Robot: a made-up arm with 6 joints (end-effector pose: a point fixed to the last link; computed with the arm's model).
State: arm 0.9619 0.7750 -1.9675 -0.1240 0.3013 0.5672
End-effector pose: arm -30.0 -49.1 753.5 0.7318 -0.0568 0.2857 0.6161
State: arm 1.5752 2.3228 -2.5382 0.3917 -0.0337 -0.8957
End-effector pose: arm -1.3 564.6 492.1 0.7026 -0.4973 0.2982 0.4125
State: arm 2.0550 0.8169 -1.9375 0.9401 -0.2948 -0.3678
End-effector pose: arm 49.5 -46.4 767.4 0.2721 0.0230 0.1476 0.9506
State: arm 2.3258 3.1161 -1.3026 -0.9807 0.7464 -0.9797
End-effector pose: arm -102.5 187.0 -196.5 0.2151 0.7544 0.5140 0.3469
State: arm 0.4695 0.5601 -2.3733 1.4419 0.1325 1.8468
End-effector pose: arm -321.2 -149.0 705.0 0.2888 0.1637 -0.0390 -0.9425
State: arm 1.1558 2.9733 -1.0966 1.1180 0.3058 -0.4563
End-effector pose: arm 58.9 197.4 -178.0 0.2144 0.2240 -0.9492 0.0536
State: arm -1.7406 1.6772 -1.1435 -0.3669 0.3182 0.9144
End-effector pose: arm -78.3 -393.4 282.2 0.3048 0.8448 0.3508 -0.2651
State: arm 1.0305 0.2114 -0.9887 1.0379 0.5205 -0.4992
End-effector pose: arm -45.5 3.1 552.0 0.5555 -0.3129 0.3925 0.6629
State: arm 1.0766 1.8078 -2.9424 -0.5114 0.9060 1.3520
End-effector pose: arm 152.8 206.5 742.3 0.5012 0.1468 0.5531 0.6491
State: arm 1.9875 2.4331 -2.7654 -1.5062 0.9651 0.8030
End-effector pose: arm -143.3 515.8 483.9 0.7330 -0.4077 0.4920 0.2334
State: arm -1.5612 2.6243 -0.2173 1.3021 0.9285 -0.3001
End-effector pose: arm 73.4 -25.2 30.1 0.3098 -0.8010 -0.0736 -0.5070
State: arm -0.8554 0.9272 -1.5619 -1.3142 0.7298 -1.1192
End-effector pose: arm 37.0 -135.8 659.8 0.2016 0.1100 -0.5524 0.8013
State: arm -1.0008 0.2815 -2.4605 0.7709 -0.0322 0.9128
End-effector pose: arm -278.5 430.6 564.1 0.8808 -0.3400 -0.0899 0.3171
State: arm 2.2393 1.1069 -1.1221 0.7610 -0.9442 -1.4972
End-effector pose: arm -107.7 221.7 554.0 0.7877 -0.3317 0.2612 0.4485
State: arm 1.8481 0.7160 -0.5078 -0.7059 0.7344 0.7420
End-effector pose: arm -6.3 172.8 320.3 0.3847 -0.5972 0.6643 0.2326
